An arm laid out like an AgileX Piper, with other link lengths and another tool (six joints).
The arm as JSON. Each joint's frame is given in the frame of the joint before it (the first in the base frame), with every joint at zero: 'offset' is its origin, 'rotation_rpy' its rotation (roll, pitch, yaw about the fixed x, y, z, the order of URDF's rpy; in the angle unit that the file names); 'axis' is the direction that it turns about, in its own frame. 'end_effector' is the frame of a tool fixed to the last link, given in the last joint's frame.
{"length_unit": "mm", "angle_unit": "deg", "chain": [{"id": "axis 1", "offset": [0.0, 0.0, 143.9], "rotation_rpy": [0.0, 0.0, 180.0], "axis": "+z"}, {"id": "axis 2", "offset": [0.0, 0.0, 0.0], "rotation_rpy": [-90.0, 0.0, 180.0], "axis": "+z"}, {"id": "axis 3", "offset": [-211.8, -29.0, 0.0], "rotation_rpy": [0.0, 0.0, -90.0], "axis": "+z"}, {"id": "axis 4", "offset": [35.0, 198.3, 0.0], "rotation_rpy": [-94.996, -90.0, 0.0], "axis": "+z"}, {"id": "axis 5", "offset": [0.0, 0.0, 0.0], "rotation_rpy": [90.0, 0.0, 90.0], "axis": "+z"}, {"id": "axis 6", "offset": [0.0, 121.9, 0.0], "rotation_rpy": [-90.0, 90.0, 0.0], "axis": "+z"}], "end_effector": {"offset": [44.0, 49.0, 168.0], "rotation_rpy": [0.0, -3.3, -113.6]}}
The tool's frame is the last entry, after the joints.
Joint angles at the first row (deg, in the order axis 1, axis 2, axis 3, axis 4, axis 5, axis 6):
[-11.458, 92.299, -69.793, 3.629, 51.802, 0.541]
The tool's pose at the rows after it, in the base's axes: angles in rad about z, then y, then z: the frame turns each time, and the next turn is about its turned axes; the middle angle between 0 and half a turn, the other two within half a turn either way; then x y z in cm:
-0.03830, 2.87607, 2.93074, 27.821, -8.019, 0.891
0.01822, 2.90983, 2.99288, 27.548, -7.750, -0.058
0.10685, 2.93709, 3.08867, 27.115, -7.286, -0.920
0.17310, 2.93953, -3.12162, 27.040, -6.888, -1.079
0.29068, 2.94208, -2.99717, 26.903, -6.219, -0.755
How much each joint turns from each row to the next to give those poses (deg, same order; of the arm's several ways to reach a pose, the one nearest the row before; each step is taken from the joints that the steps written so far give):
[-0.001, 3.736, -2.084, 0.893, 1.012, -0.542]
[-0.070, 2.486, -0.848, 0.512, 0.428, 0.001]
[-0.001, 1.677, 0.008, 0.791, 0.131, 0.001]
[-0.001, 0.276, -0.002, 0.804, 0.141, -0.002]
[0.000, -0.001, -1.098, 1.232, 1.842, 0.000]

